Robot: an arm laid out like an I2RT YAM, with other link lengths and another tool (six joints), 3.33 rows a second.
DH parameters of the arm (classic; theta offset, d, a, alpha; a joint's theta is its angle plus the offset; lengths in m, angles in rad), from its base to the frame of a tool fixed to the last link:
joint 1: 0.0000 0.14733 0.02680 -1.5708
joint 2: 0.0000 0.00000 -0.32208 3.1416
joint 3: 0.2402 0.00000 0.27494 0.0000
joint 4: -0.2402 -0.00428 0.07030 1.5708
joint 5: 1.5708 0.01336 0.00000 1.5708
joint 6: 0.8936 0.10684 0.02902 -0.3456
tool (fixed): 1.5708 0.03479 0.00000 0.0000
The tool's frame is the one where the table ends.
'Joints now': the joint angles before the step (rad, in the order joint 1, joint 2, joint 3, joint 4, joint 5, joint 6). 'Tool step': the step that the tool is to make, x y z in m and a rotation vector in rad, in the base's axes. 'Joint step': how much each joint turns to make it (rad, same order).
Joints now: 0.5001 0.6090 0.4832 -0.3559 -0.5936 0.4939
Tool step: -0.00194 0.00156 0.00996 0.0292 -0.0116 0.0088
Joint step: -0.0001 -0.0138 0.0153 0.0047 -0.0169 0.0169
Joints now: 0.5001 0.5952 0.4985 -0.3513 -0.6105 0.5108
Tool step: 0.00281 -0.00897 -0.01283 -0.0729 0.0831 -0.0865
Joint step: 0.0016 0.0213 0.0139 -0.0874 0.0889 0.0245
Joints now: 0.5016 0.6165 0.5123 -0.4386 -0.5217 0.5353
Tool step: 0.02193 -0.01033 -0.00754 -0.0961 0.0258 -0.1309
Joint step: -0.0168 0.0705 0.0290 -0.0261 0.1351 0.0017
